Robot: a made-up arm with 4 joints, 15 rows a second.
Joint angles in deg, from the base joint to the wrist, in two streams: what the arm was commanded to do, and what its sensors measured. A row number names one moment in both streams.
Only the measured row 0 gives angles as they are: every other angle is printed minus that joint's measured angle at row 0.
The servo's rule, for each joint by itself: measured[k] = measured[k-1] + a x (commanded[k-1-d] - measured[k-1]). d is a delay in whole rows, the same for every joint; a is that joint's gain. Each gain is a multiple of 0.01, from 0.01 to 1. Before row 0 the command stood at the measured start. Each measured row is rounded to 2 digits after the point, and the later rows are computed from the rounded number. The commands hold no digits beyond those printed.
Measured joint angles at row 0:
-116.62 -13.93 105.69 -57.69
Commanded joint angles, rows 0 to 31:
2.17 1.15 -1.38 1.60
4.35 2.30 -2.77 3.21
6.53 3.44 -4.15 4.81
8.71 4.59 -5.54 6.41
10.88 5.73 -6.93 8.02
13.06 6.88 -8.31 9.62
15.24 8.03 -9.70 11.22
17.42 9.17 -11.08 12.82
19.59 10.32 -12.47 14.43
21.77 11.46 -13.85 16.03
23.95 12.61 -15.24 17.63
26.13 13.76 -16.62 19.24
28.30 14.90 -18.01 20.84
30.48 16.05 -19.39 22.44
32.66 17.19 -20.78 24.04
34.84 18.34 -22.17 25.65
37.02 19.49 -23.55 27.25
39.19 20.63 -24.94 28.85
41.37 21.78 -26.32 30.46
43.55 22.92 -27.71 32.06
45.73 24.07 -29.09 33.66
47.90 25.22 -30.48 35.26
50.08 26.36 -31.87 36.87
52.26 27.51 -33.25 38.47
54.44 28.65 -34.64 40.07
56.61 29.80 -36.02 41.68
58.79 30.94 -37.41 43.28
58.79 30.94 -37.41 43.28
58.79 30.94 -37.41 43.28
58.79 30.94 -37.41 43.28
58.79 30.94 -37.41 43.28
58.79 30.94 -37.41 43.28
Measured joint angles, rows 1 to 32:
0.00 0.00 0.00 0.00
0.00 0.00 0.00 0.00
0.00 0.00 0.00 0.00
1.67 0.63 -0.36 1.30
3.73 1.55 -0.99 2.85
5.89 2.59 -1.81 4.44
8.06 3.69 -2.78 6.04
10.23 4.81 -3.86 7.64
12.41 5.95 -5.02 9.24
14.59 7.09 -6.24 10.84
16.77 8.23 -7.50 12.44
18.94 9.38 -8.79 14.05
21.12 10.52 -10.11 15.65
23.30 11.67 -11.44 17.25
25.48 12.82 -12.79 18.86
27.65 13.96 -14.15 20.46
29.83 15.11 -15.51 22.06
32.01 16.25 -16.88 23.66
34.19 17.40 -18.26 25.27
36.37 18.55 -19.64 26.87
38.54 19.69 -21.02 28.47
40.72 20.84 -22.40 30.08
42.90 21.98 -23.78 31.68
45.08 23.13 -25.16 33.28
47.25 24.28 -26.54 34.88
49.43 25.42 -27.93 36.49
51.61 26.57 -29.31 38.09
53.79 27.71 -30.70 39.69
55.96 28.86 -32.08 41.30
58.14 30.00 -33.47 42.90
58.64 30.52 -34.49 43.21
58.76 30.75 -35.25 43.27
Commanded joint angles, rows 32 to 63:
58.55 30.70 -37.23 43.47
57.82 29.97 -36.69 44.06
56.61 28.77 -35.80 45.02
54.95 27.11 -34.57 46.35
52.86 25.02 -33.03 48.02
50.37 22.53 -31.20 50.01
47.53 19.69 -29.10 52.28
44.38 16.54 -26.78 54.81
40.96 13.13 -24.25 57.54
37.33 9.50 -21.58 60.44
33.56 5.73 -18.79 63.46
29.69 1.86 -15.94 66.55
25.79 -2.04 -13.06 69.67
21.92 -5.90 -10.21 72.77
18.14 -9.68 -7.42 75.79
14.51 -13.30 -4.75 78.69
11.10 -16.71 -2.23 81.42
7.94 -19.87 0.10 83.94
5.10 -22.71 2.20 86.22
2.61 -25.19 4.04 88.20
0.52 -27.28 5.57 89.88
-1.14 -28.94 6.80 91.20
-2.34 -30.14 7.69 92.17
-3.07 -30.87 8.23 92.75
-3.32 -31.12 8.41 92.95
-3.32 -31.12 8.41 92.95
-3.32 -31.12 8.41 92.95
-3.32 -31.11 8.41 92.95
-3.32 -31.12 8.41 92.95
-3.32 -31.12 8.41 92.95
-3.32 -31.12 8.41 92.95
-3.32 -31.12 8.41 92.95
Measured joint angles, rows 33 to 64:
58.78 30.85 -35.81 43.28
58.79 30.90 -36.23 43.28
58.79 30.92 -36.54 43.28
58.61 30.80 -36.72 43.43
58.00 30.34 -36.71 43.94
56.93 29.48 -36.47 44.81
55.41 28.18 -35.98 46.06
53.45 26.44 -35.21 47.65
51.08 24.29 -34.17 49.56
48.35 21.76 -32.85 51.76
45.29 18.89 -31.27 54.23
41.96 15.72 -29.44 56.91
38.39 12.30 -27.40 59.77
34.67 8.69 -25.16 62.76
30.84 4.93 -22.76 65.83
26.95 1.10 -20.24 68.94
23.08 -2.75 -17.63 72.04
19.28 -6.56 -14.98 75.08
15.61 -10.27 -12.32 78.00
12.14 -13.81 -9.70 80.77
8.91 -17.14 -7.15 83.34
5.98 -20.20 -4.72 85.67
3.39 -22.94 -2.44 87.72
1.18 -25.33 -0.36 89.47
-0.61 -27.32 1.50 90.87
-1.94 -28.87 3.11 91.92
-2.81 -29.97 4.44 92.59
-3.20 -30.60 5.47 92.88
-3.29 -30.89 6.23 92.94
-3.31 -31.02 6.80 92.95
-3.32 -31.07 7.22 92.95
-3.32 -31.10 7.53 92.95

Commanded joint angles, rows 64 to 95:
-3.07 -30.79 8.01 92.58
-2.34 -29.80 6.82 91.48
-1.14 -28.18 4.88 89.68
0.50 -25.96 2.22 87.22
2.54 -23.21 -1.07 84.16
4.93 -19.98 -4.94 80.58
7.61 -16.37 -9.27 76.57
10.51 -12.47 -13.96 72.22
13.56 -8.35 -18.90 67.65
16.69 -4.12 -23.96 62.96
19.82 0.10 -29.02 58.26
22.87 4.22 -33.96 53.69
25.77 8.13 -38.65 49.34
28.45 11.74 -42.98 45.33
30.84 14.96 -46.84 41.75
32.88 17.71 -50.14 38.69
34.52 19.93 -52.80 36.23
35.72 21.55 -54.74 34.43
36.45 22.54 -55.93 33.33
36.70 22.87 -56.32 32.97
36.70 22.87 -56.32 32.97
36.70 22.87 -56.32 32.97
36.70 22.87 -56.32 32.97
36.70 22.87 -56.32 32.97
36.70 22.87 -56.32 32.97
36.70 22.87 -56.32 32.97
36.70 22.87 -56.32 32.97
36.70 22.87 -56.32 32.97
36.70 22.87 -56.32 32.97
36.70 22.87 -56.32 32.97
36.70 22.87 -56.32 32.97
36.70 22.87 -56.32 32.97
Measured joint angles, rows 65 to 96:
-3.32 -31.11 7.76 92.95
-3.32 -31.12 7.93 92.95
-3.32 -31.12 8.05 92.95
-3.13 -30.94 8.04 92.65
-2.52 -30.31 7.72 91.70
-1.46 -29.14 6.98 90.06
0.05 -27.39 5.74 87.76
1.97 -25.09 3.97 84.84
4.25 -22.28 1.65 81.39
6.84 -19.03 -1.19 77.49
9.67 -15.42 -4.51 73.22
12.67 -11.53 -8.25 68.71
15.77 -7.45 -12.33 64.05
18.89 -3.30 -16.67 59.36
21.95 0.84 -21.17 54.77
24.89 4.85 -25.71 50.37
27.63 8.64 -30.20 46.29
30.10 12.12 -34.53 42.61
32.24 15.19 -38.59 39.43
34.00 17.80 -42.28 36.84
35.32 19.86 -45.52 34.89
36.19 21.33 -48.23 33.63
36.58 22.18 -50.33 33.10
36.67 22.56 -51.89 32.99
36.69 22.73 -53.04 32.97
36.70 22.81 -53.89 32.97
36.70 22.84 -54.52 32.97
36.70 22.86 -54.99 32.97
36.70 22.87 -55.34 32.97
36.70 22.87 -55.59 32.97
36.70 22.87 -55.78 32.97
36.70 22.87 -55.92 32.97

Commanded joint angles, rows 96 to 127:
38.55 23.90 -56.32 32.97
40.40 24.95 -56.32 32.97
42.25 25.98 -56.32 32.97
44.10 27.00 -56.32 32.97
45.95 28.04 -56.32 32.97
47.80 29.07 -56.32 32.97
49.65 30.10 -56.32 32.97
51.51 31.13 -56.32 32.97
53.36 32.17 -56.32 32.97
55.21 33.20 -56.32 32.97
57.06 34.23 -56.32 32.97
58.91 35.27 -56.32 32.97
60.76 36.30 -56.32 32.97
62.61 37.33 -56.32 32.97
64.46 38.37 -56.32 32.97
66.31 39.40 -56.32 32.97
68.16 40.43 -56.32 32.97
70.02 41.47 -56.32 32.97
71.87 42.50 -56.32 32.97
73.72 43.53 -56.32 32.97
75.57 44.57 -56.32 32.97
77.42 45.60 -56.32 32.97
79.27 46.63 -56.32 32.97
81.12 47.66 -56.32 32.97
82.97 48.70 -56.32 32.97
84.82 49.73 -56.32 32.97
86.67 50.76 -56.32 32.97
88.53 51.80 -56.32 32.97
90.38 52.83 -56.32 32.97
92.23 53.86 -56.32 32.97
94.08 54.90 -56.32 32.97
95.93 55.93 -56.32 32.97
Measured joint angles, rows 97 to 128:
36.70 22.87 -56.02 32.97
36.70 22.87 -56.10 32.97
36.70 22.87 -56.16 32.97
38.12 23.44 -56.20 32.97
39.88 24.27 -56.23 32.97
41.70 25.21 -56.25 32.97
43.55 26.19 -56.27 32.97
45.40 27.21 -56.28 32.97
47.25 28.23 -56.29 32.97
49.10 29.26 -56.30 32.97
50.96 30.29 -56.31 32.97
52.81 31.32 -56.31 32.97
54.66 32.35 -56.31 32.97
56.51 33.38 -56.31 32.97
58.36 34.42 -56.31 32.97
60.21 35.45 -56.31 32.97
62.06 36.48 -56.31 32.97
63.91 37.52 -56.31 32.97
65.76 38.55 -56.31 32.97
67.61 39.58 -56.31 32.97
69.47 40.62 -56.31 32.97
71.32 41.65 -56.31 32.97
73.17 42.68 -56.31 32.97
75.02 43.72 -56.31 32.97
76.87 44.75 -56.31 32.97
78.72 45.78 -56.31 32.97
80.57 46.81 -56.31 32.97
82.42 47.85 -56.31 32.97
84.27 48.88 -56.31 32.97
86.12 49.91 -56.31 32.97
87.98 50.95 -56.31 32.97
89.83 51.98 -56.31 32.97

